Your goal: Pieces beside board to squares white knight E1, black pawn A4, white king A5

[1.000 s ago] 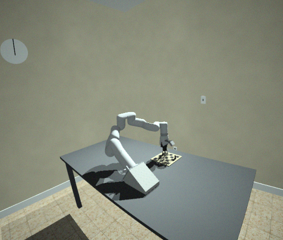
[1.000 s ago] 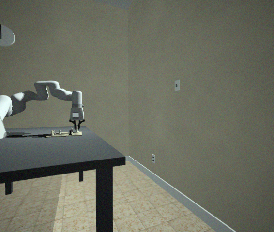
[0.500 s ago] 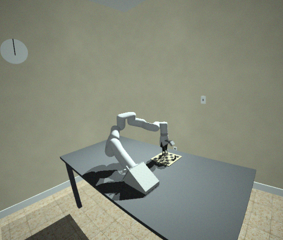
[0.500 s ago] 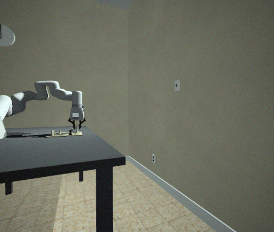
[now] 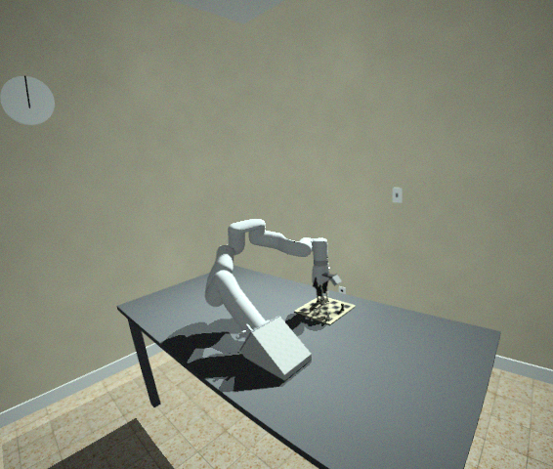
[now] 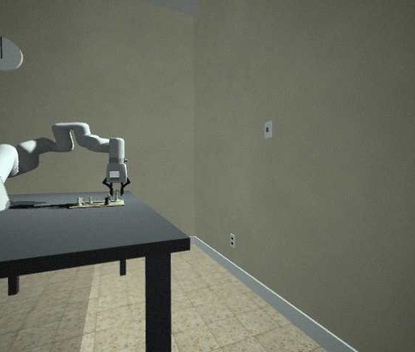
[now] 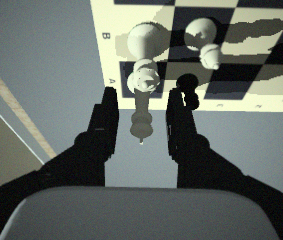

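Now: the white king 10 mm below my hand. The rest, counted from my hand: black pawn (40 mm behind, 30 mm below); then white knight (170 mm behind, 130 mm to the right, 30 mm below); then chessboard (80 mm behind, 70 mm to the right, 50 mm below).
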